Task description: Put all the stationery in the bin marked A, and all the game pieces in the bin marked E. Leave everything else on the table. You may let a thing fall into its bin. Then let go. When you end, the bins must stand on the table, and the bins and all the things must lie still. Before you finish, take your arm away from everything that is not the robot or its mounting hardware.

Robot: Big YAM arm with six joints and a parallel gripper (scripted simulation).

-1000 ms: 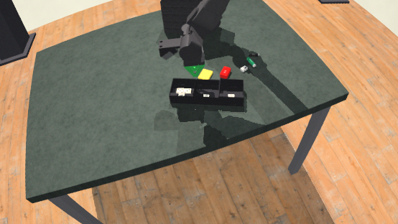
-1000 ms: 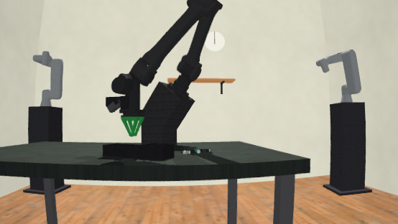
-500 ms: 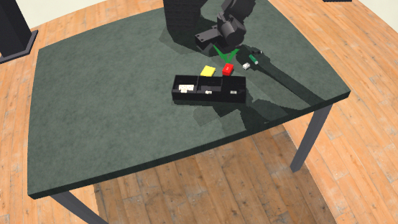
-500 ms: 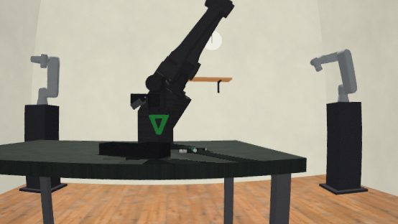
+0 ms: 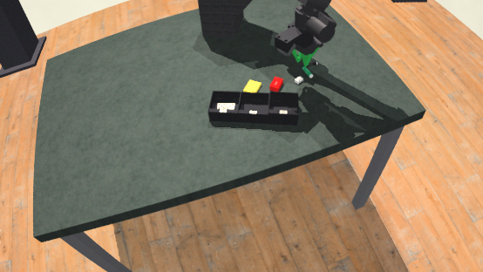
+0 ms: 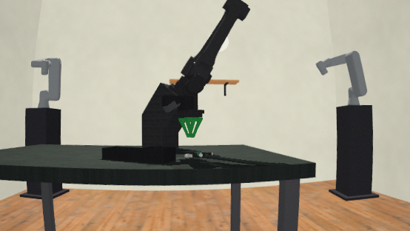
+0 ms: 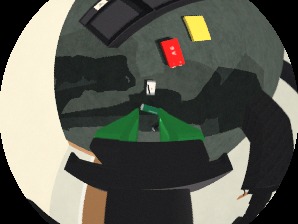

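Right now the grey piece is 7 cm below my hand and 1 cm to the right of it. The rest, counted from my hand: small black item 8 cm below, 7 cm behind, 6 cm to the left; red block 8 cm to the right, 7 cm below; green marker 7 cm below, 3 cm to the left, 3 cm behind.
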